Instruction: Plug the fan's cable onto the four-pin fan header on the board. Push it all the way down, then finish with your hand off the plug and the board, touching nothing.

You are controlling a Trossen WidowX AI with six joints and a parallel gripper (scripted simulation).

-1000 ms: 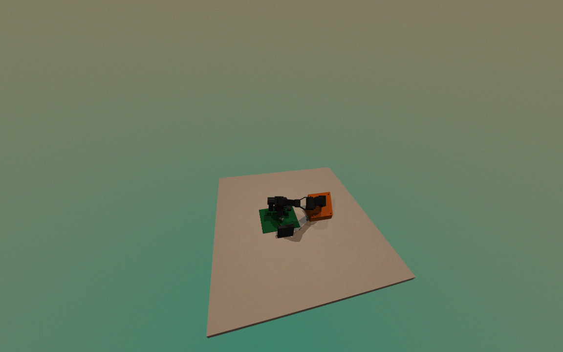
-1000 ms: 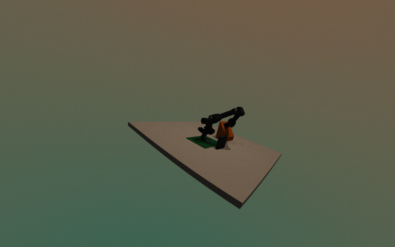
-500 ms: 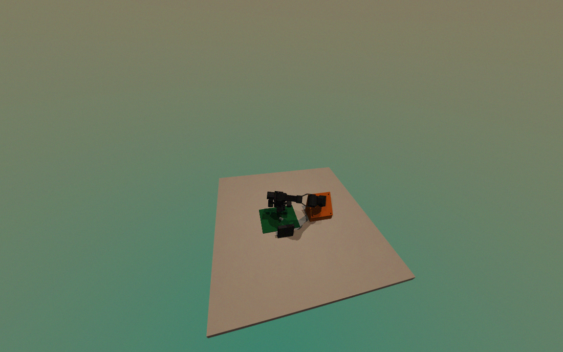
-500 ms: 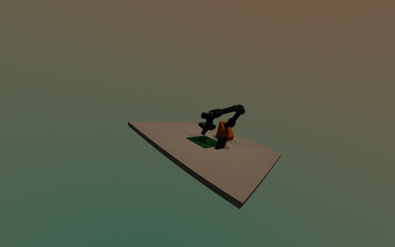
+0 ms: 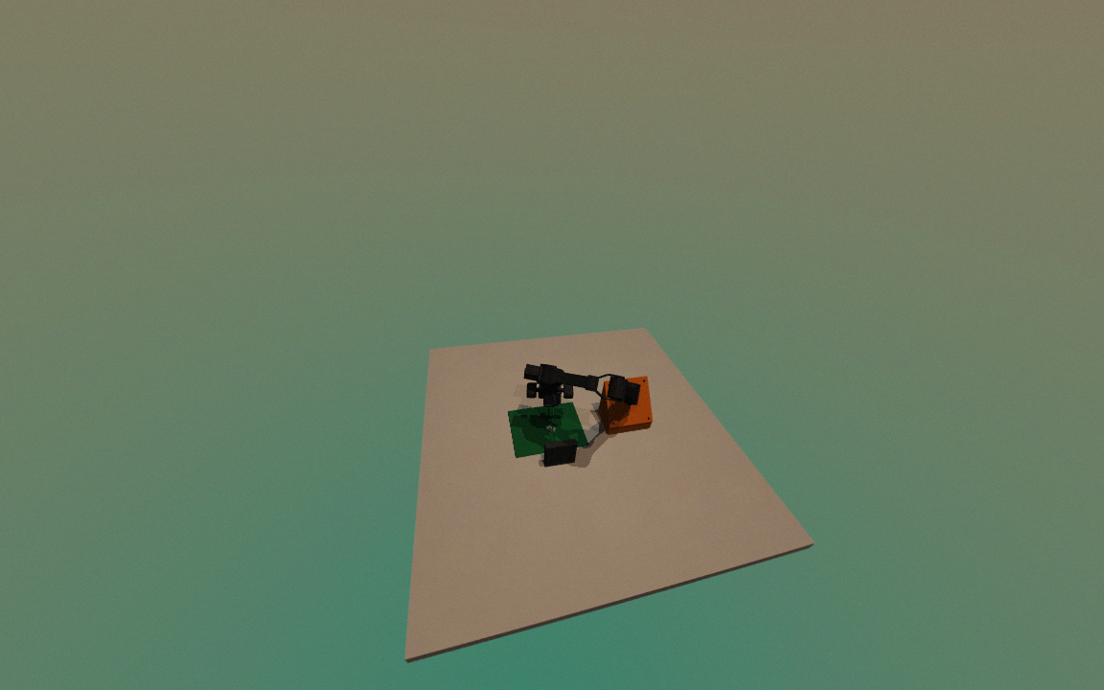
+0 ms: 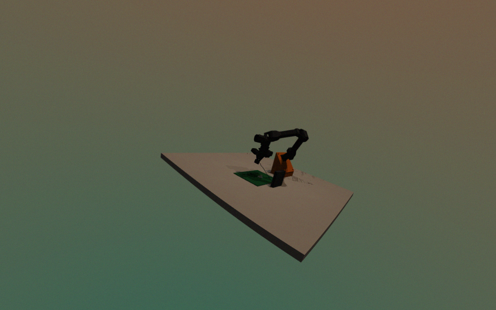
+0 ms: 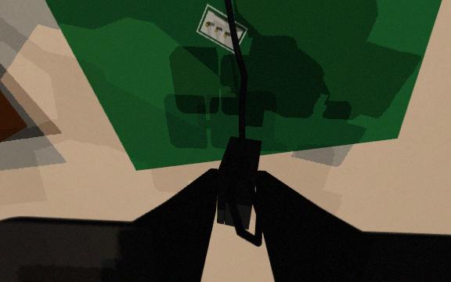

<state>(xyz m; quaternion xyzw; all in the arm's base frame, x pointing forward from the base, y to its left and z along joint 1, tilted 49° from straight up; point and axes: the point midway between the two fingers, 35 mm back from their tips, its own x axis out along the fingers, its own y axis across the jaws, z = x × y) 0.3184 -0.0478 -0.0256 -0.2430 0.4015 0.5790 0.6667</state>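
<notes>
Right now my gripper tip is 1 cm to the left of the black fan plug and 1 cm above it. The rest, counted from my gripper tip: green board: 13 cm below, 4 cm to the left, 2 cm ahead; then black fan: 21 cm to the left, 6 cm below, 1 cm ahead; then white four-pin fan header: 12 cm below, 6 cm to the left.
</notes>
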